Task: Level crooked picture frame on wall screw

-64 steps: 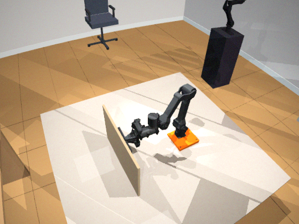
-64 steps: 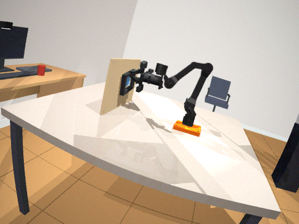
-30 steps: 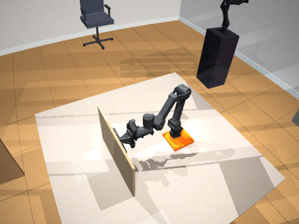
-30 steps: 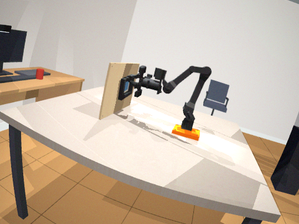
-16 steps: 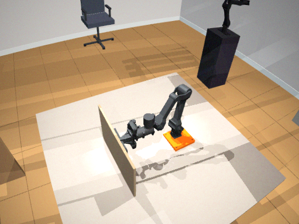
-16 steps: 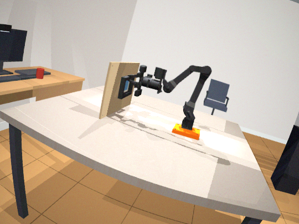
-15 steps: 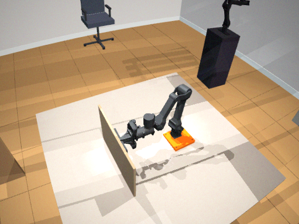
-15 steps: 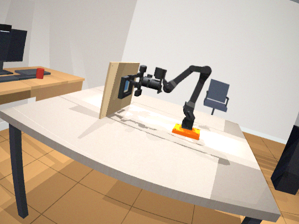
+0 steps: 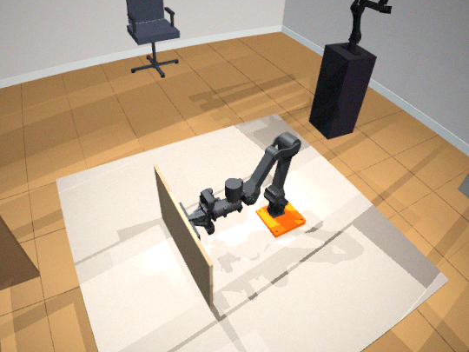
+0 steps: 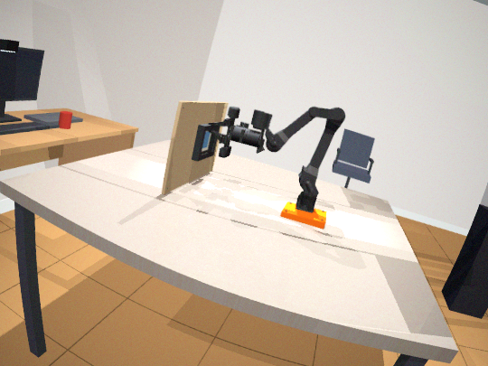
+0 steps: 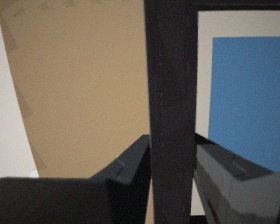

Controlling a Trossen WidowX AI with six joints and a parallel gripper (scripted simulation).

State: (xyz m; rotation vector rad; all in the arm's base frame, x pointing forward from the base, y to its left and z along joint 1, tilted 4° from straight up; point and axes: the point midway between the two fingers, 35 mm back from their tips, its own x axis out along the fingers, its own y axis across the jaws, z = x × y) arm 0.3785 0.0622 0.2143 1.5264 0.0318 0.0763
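Now: the picture frame 50 mm below my gripper tip. Also, from my gripper tip: wall board (10 mm ahead, 10 mm to the left, 60 mm below).
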